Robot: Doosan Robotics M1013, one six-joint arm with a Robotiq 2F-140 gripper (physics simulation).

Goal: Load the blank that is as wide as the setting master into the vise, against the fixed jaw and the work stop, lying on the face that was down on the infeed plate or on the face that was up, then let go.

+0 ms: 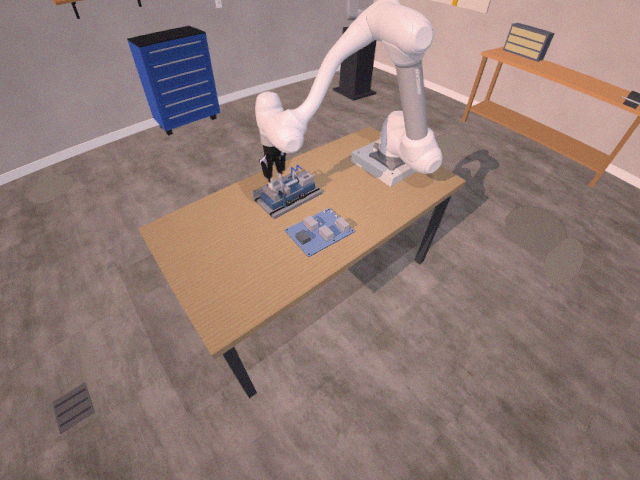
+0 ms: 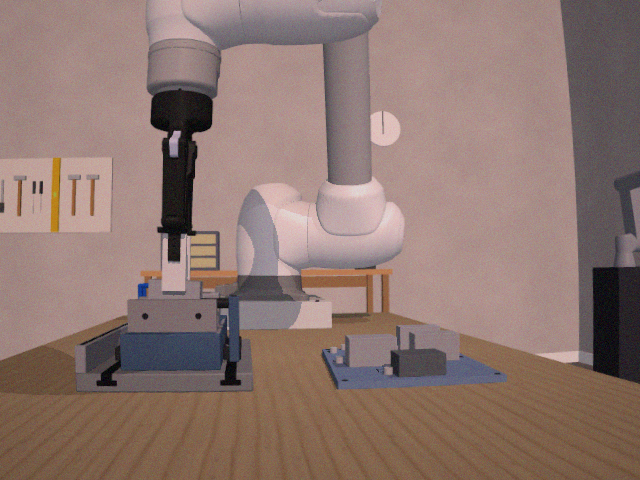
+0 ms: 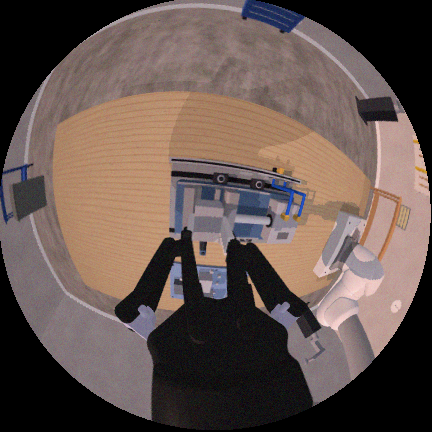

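Pixels of known places: gripper, fingertip midpoint: [image 1: 275, 185] [image 2: 176, 290] [image 3: 206, 222]; arm's base, link origin: [image 1: 390, 158] [image 2: 269, 298] [image 3: 344, 251].
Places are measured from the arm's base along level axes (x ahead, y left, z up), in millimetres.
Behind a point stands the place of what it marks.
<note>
My gripper [image 1: 275, 177] {x 689, y -108, z 46 mm} [image 2: 174, 279] {x 689, y -108, z 46 mm} [image 3: 206, 222] {x 689, y -108, z 46 mm} points down over the vise [image 1: 273, 204] {x 741, y -51, z -4 mm} [image 2: 173, 351] {x 750, y -102, z -19 mm} [image 3: 247, 200] {x 610, y -144, z 0 mm}, shut on a light grey blank [image 2: 194, 290] {x 709, y -84, z 46 mm} [image 3: 207, 207] {x 693, y -136, z 59 mm}. The blank sits low between the jaws, its top above the grey end jaw [image 2: 173, 315]. The sliding jaw and its screw [image 3: 252, 219] {x 601, y -115, z 26 mm} are on the blank's other side. A blue upright [image 2: 234, 328] {x 693, y -39, z 0 mm} stands at the vise's side. Contact with the fixed jaw and work stop is hidden. The infeed plate [image 1: 312, 246] {x 724, y 232, z -52 mm} [image 2: 356, 379] {x 755, y 97, z -52 mm} bears a dark grey block [image 1: 302, 237] {x 741, y 182, z -27 mm} [image 2: 417, 362] {x 752, y 166, z -36 mm} and three light grey blocks.
Blue bent handles [image 3: 295, 195] {x 514, y -185, z 30 mm} rise at the vise's end toward the robot base [image 1: 392, 173] {x 104, y 109, z 1 mm} [image 2: 279, 315] {x 136, y 22, z -30 mm}. A long rail [image 3: 235, 167] {x 646, y -203, z -10 mm} runs along one side of the vise. Small pegs stand on the infeed plate. All rest on the wooden table [image 1: 206, 268] {x 1144, y 62, z -60 mm}.
</note>
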